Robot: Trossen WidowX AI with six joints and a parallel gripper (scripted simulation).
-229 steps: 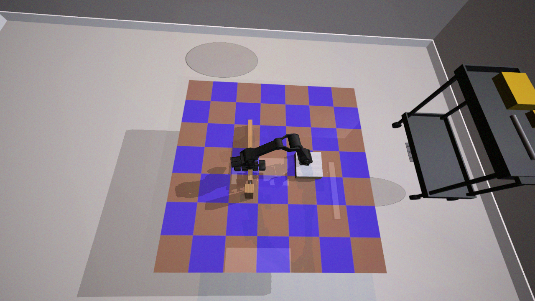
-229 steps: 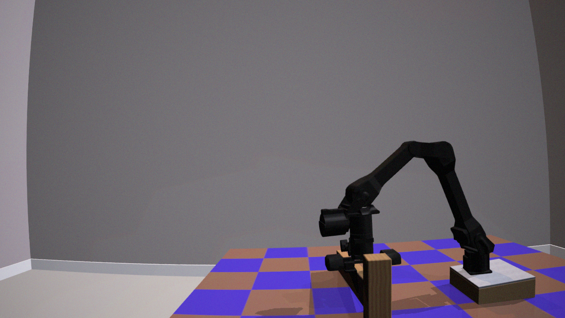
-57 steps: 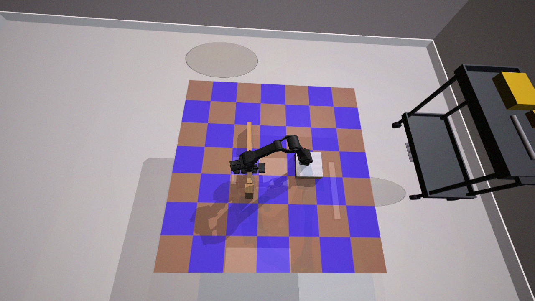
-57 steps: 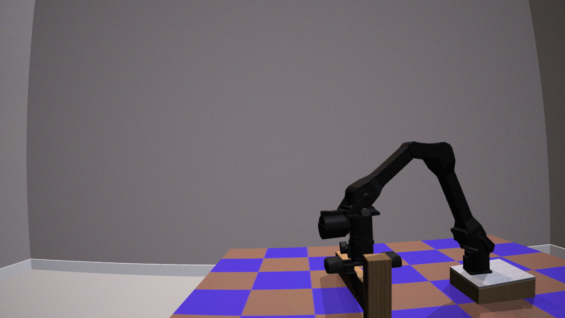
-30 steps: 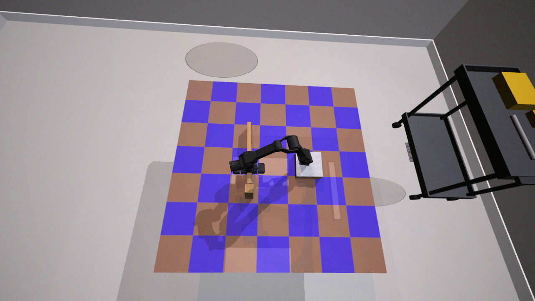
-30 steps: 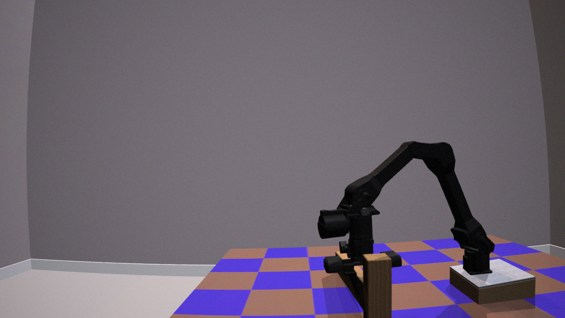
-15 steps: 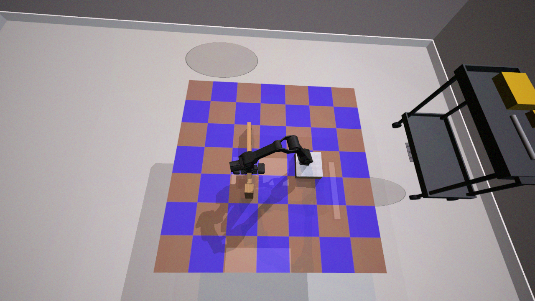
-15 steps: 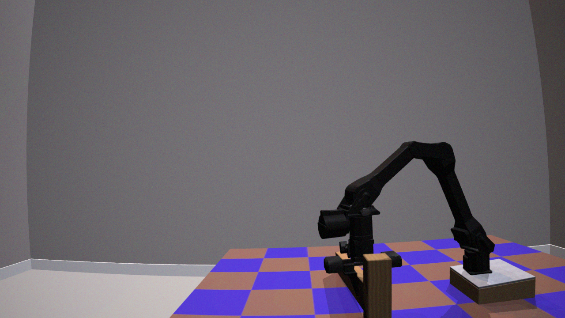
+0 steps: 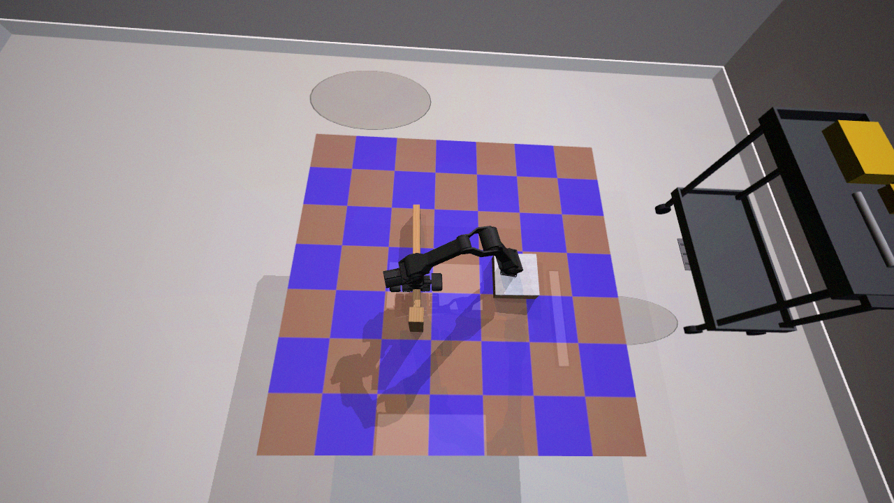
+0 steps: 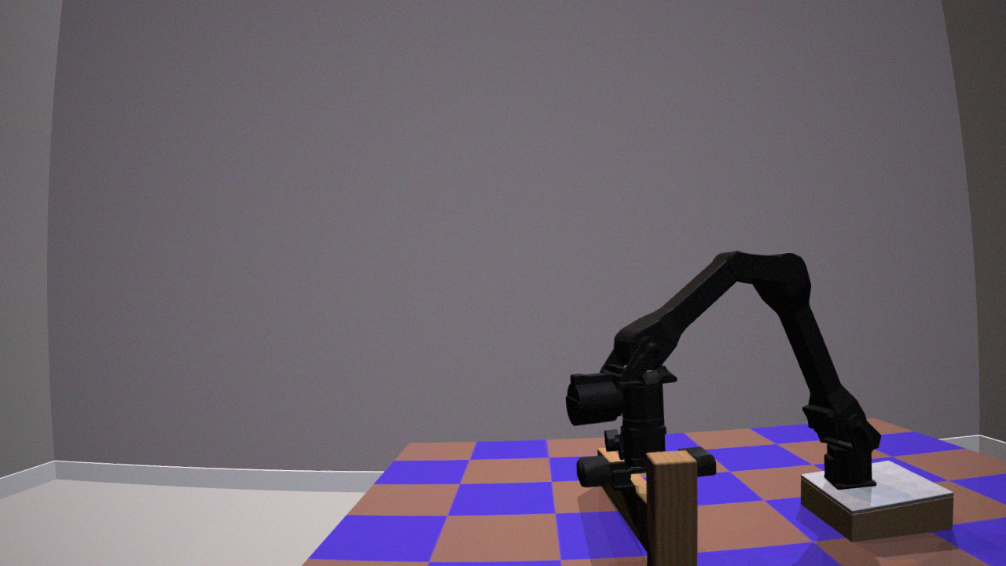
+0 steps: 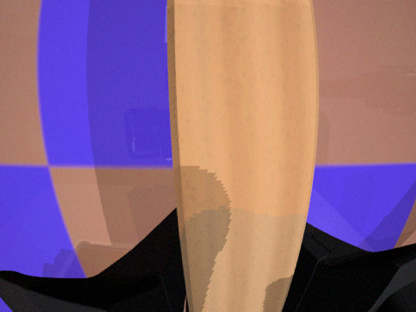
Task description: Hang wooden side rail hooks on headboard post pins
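Now: gripper tip 2 cm past the wooden headboard post, 12 cm to the right of it and 4 cm below it.
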